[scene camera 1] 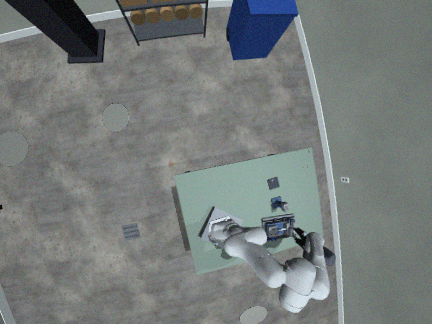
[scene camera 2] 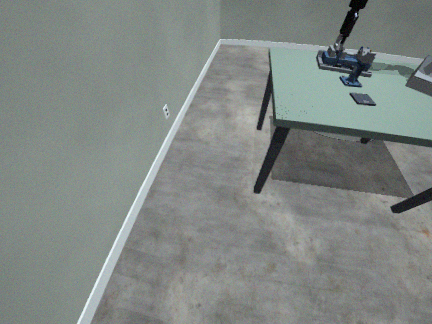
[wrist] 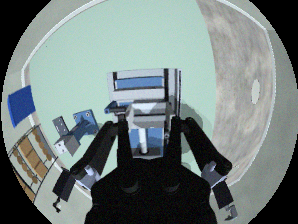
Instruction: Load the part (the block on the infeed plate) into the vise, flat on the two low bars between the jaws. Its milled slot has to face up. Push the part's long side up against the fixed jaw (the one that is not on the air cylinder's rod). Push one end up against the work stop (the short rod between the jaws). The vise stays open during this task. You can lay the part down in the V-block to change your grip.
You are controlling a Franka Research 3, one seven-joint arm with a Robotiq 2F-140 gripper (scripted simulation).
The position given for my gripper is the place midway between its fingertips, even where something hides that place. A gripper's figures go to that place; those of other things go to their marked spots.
My gripper (wrist: 149, 108) is 0.22 m from the lens. A vise (wrist: 150, 80) is 0.24 m from the lens.
